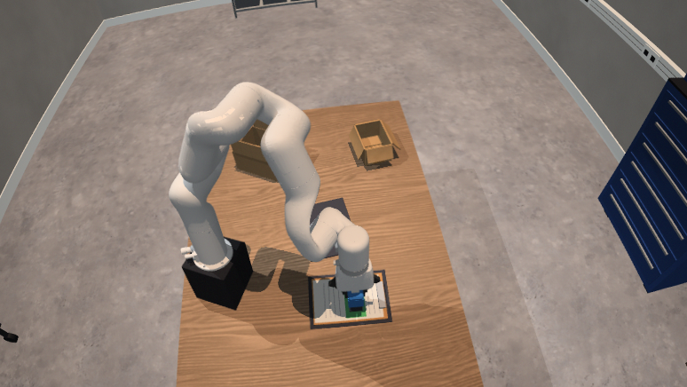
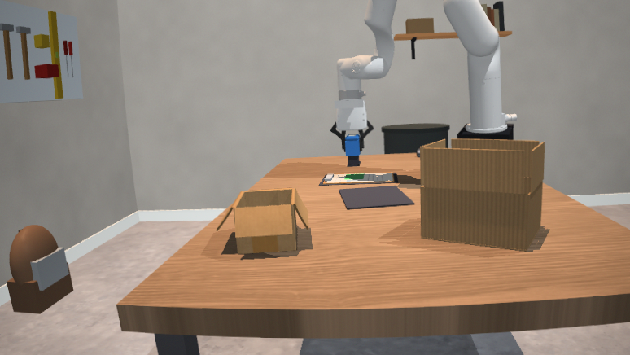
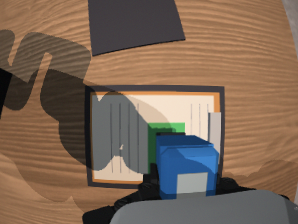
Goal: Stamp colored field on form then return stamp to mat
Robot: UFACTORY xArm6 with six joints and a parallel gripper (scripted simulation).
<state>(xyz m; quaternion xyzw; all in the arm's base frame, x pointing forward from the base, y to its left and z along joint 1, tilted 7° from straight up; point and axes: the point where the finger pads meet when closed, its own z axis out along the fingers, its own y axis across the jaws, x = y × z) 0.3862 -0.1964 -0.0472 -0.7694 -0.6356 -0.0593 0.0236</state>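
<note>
The blue stamp is 20 mm below my hand. The rest, counted from my hand: clipboard 100 mm below, 20 mm to the left; dark mat 310 mm to the left, 110 mm below, 10 mm behind.
</note>
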